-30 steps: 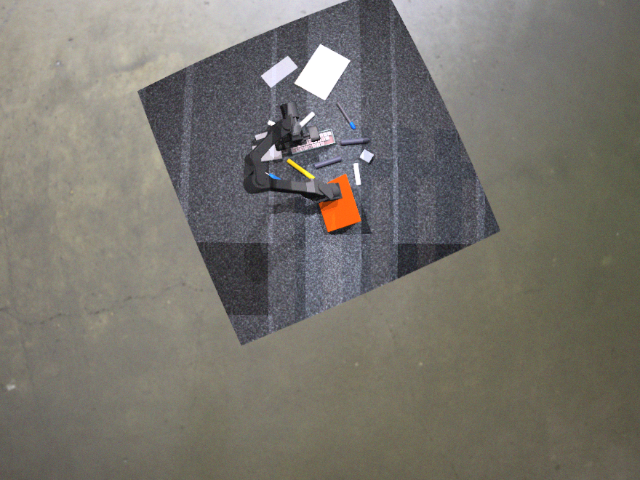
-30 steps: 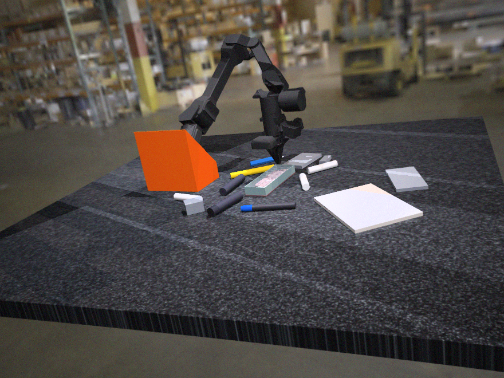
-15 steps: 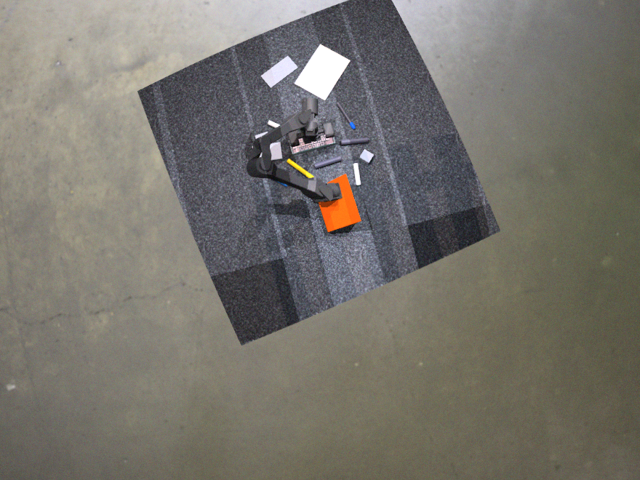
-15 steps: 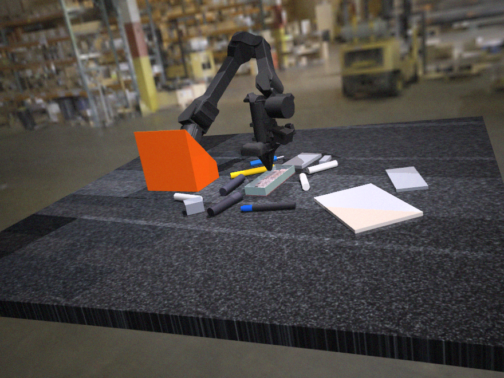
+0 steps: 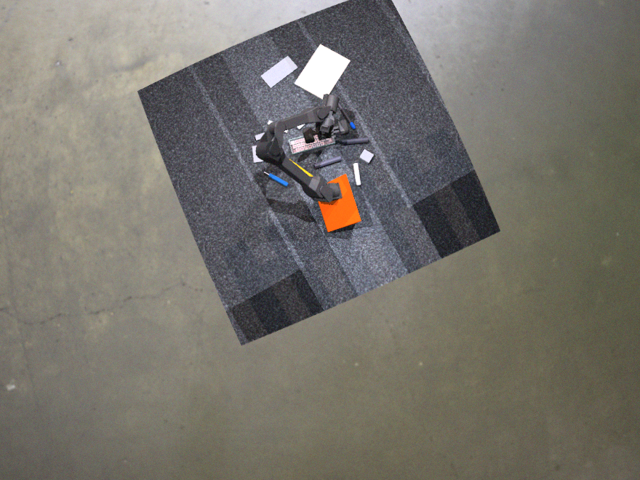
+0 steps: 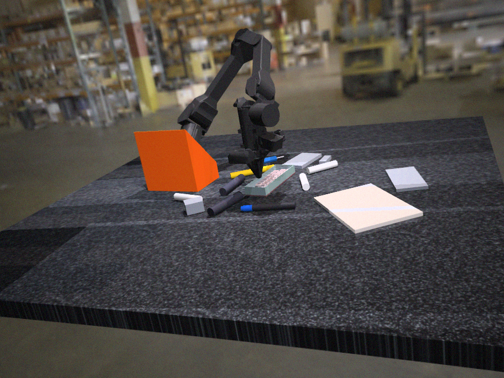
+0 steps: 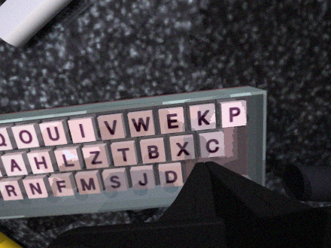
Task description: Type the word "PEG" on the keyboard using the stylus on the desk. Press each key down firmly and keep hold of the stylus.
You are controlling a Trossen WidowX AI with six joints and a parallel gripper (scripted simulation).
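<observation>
Now: the stylus 10 cm behind my gripper tip, 27 cm to the left of it and 3 cm below it. Also, from my gripper tip: yellow cylinder: 11 cm behind, 14 cm to the left, 3 cm below; then blue-capped pen: 6 cm ahead, 13 cm to the right, 3 cm below; then small grey block: 12 cm behind, 16 cm to the right, 3 cm below.
</observation>
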